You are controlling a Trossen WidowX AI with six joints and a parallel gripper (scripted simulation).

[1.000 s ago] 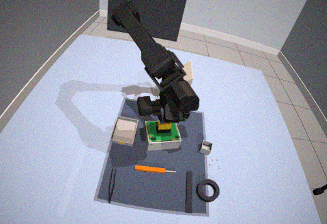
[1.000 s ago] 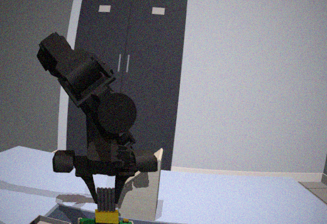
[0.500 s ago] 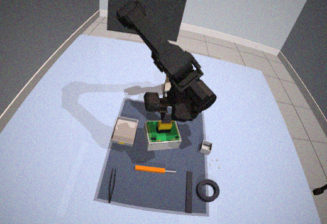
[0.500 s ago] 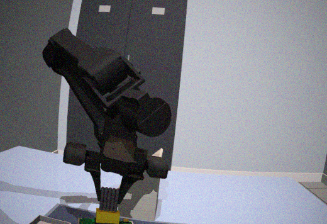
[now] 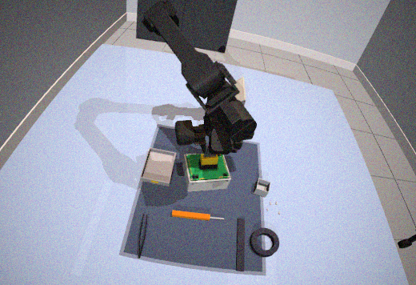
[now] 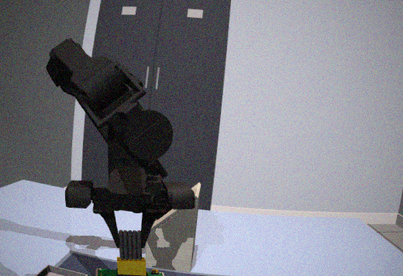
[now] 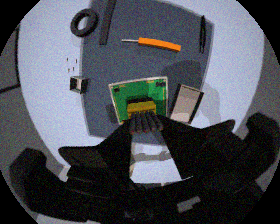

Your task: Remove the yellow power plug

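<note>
Now: the yellow power plug 30 mm below my gripper tip. Also, from my gripper tip: dark mat: 50 mm ahead, 120 mm below; then grey tray: 20 mm behind, 140 mm to the right, 120 mm below; then black bar: 210 mm ahead, 90 mm to the left, 120 mm below.
</note>
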